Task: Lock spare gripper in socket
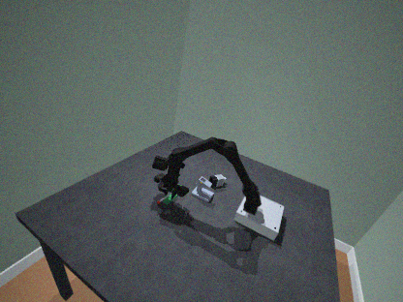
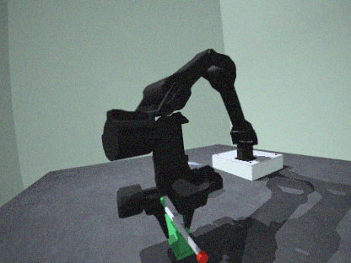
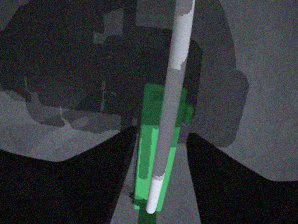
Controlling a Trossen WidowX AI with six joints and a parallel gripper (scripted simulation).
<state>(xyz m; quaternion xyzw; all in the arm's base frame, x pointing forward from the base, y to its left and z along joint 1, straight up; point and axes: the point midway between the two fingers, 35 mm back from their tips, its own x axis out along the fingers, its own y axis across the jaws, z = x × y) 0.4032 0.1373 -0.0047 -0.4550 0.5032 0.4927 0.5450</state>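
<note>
Right now the pin rest is 4 cm to the right of my gripper tip. The rest, counted from my gripper tip: spare gripper: 30 cm to the right, 17 cm behind, 1 cm above; then grey mount: 15 cm to the right, 12 cm behind, 3 cm above.
</note>
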